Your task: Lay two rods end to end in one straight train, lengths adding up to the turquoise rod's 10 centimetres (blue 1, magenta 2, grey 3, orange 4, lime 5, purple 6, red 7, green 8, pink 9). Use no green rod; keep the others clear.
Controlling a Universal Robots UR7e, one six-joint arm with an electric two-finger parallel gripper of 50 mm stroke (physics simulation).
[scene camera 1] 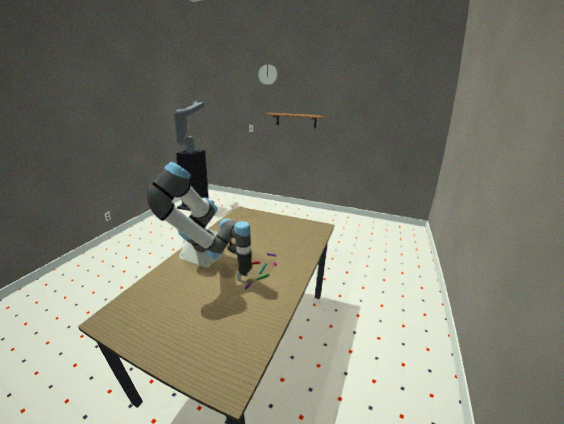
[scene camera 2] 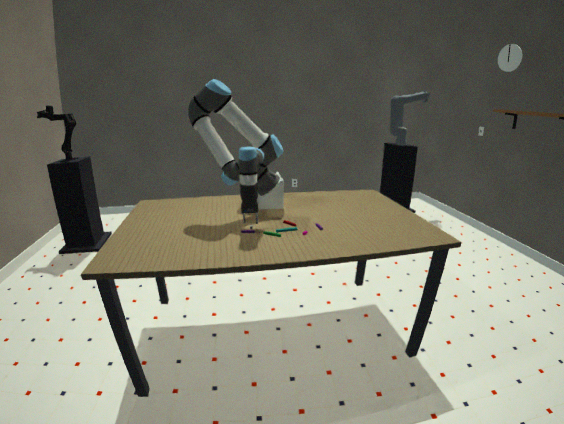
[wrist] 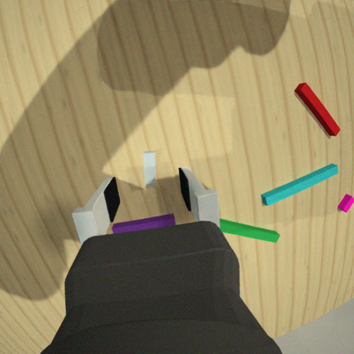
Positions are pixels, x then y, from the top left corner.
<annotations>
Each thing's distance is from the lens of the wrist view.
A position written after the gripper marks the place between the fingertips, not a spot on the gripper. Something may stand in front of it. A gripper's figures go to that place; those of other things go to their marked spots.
gripper (wrist: 148, 185): 17 cm
green rod (wrist: 232, 227): 22 cm
turquoise rod (wrist: 271, 196): 23 cm
red rod (wrist: 303, 90): 24 cm
</annotations>
